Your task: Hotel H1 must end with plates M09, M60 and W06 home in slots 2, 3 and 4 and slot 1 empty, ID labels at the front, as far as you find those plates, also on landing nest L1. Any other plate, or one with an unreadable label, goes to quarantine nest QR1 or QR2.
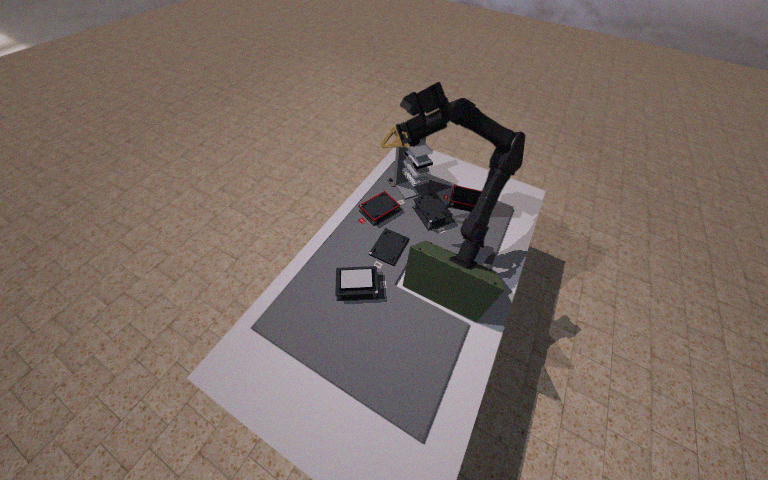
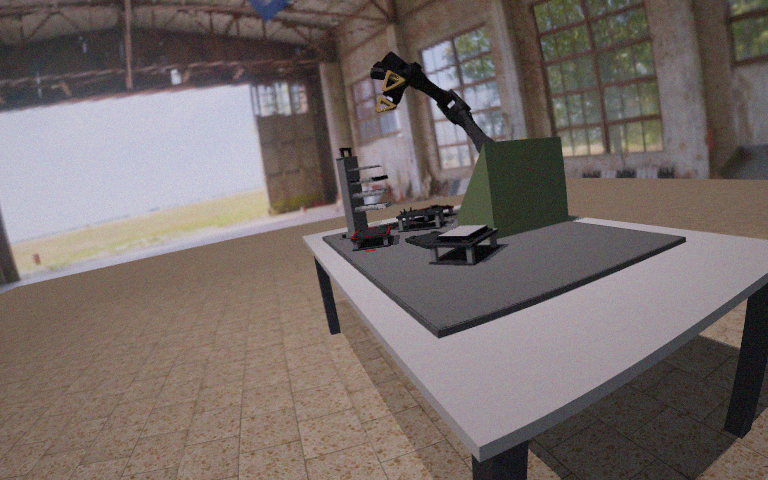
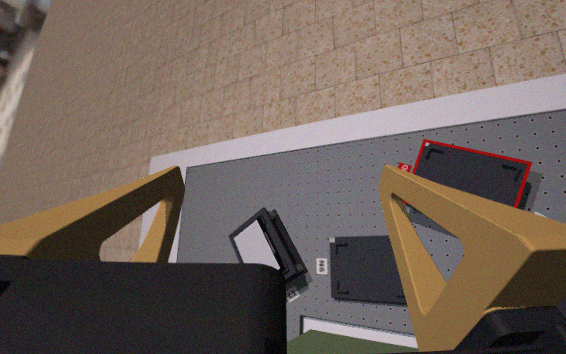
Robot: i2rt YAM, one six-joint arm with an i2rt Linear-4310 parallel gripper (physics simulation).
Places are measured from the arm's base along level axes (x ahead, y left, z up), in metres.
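Pixels of known places: gripper, fingertip midpoint: (image 1: 386,145) (image 2: 380,101) (image 3: 281,176); arm's base, link origin: (image 1: 463,262) (image 2: 512,177).
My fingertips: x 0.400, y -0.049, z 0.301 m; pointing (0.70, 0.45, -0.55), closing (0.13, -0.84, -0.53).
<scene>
For each thing: its top centre in the pictures, then the offset to it from my fingertips.
- pale plate, top centre: (image 3: 255,252) (image 2: 463,230) (image 1: 356,278) dx -0.090, dy +0.302, dz -0.392 m
- raised black nest, top centre: (image 3: 257,252) (image 2: 463,233) (image 1: 356,279) dx -0.090, dy +0.302, dz -0.401 m
- low black nest, top centre: (image 3: 369,268) (image 2: 432,235) (image 1: 389,244) dx -0.083, dy +0.066, dz -0.439 m
My gripper (image 1: 395,137) (image 2: 384,96) (image 3: 281,176) is open and empty, high above the table near the hotel. The grey hotel (image 1: 399,164) (image 2: 351,195) has several stacked shelves; a darker layer shows on an upper one, but plate labels cannot be read. A pale plate (image 1: 356,278) (image 2: 464,231) (image 3: 256,243) lies on a raised black nest (image 1: 355,294) (image 2: 469,254), whose label is unclear. A red-rimmed nest (image 1: 379,206) (image 2: 372,233) (image 3: 472,172) stands near the hotel, bare on top. Another red-rimmed nest (image 1: 465,196) is partly hidden by the arm.
A low black nest (image 1: 389,246) (image 3: 365,270) with a label resembling N6 lies between the pale plate and the hotel. A raised black stand (image 1: 433,210) (image 2: 424,217) is beside the hotel. A green block (image 1: 447,280) (image 2: 526,186) (image 3: 345,344) stands by the arm's base.
</scene>
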